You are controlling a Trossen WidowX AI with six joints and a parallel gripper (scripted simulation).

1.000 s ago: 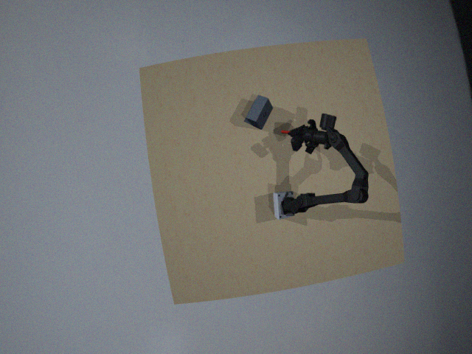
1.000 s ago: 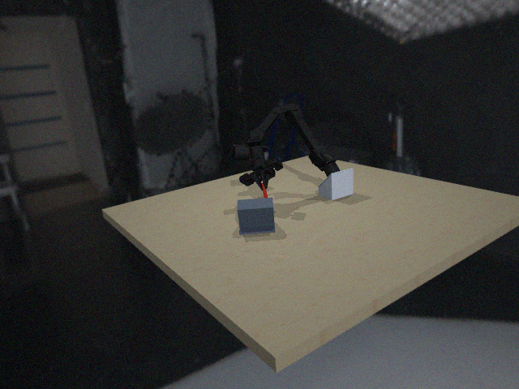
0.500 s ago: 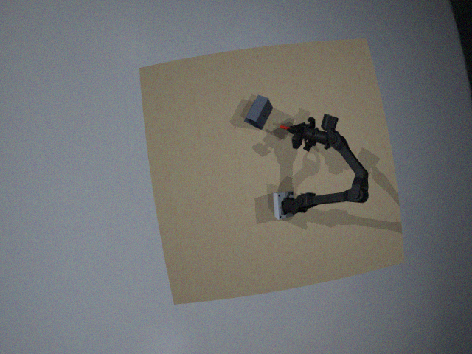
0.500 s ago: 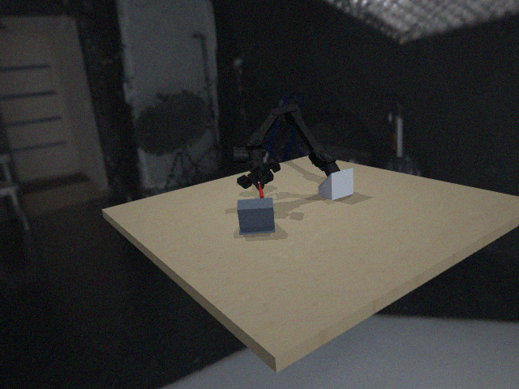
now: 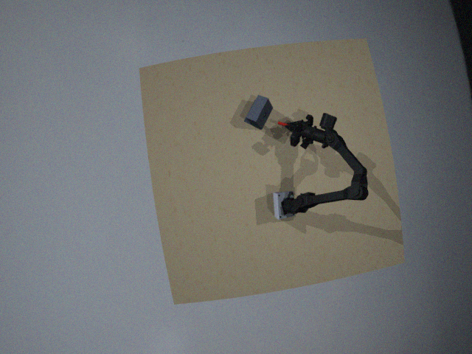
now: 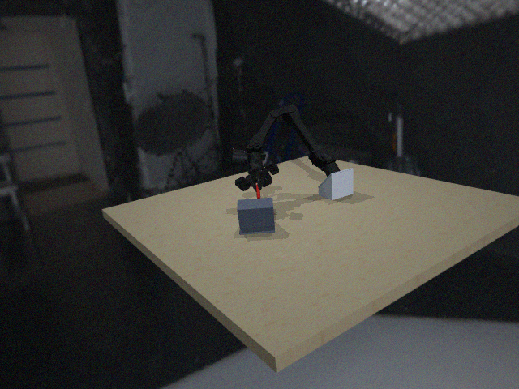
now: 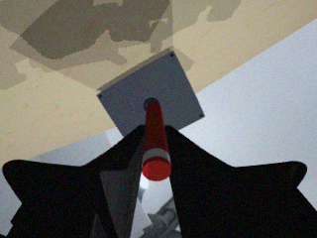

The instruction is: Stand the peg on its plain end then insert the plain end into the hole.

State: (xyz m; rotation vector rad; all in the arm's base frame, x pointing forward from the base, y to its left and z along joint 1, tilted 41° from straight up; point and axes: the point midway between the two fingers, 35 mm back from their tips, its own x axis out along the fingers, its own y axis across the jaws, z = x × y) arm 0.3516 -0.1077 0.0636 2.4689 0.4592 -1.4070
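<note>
The sloped panel lies 10 cm ahead of my gripper tip, 9 cm to the left of it and 5 cm below it. The rest, counted from my gripper tip: red peg (1 cm to the right, 1 cm behind, 1 cm above).
</note>
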